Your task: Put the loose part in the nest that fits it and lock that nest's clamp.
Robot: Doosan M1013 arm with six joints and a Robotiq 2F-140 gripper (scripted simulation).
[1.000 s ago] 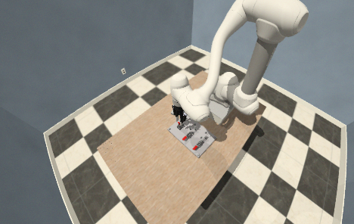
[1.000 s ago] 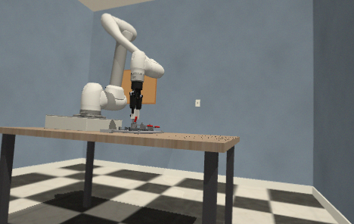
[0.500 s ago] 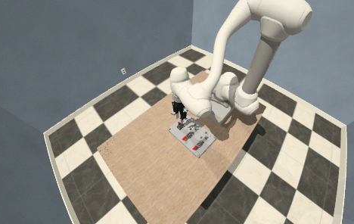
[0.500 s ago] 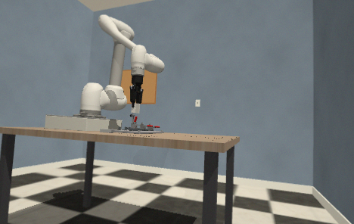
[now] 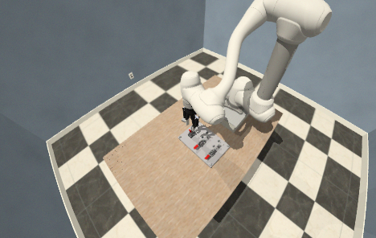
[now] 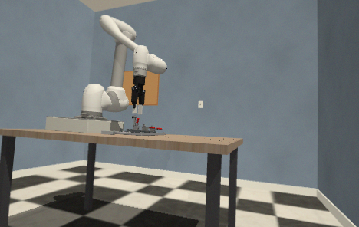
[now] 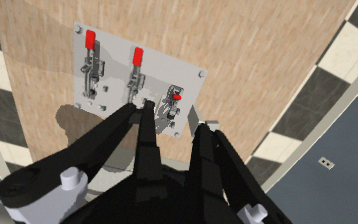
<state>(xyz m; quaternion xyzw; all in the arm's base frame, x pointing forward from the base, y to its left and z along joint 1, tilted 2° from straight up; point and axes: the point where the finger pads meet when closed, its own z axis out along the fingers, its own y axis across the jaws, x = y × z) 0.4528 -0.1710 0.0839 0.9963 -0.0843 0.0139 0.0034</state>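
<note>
The light grey part is 16 cm below my hand, 14 cm to the right of it and 12 cm behind it. The rest, counted from my hand: grey fixture plate (16 cm below, 11 cm to the left, 1 cm behind).
</note>
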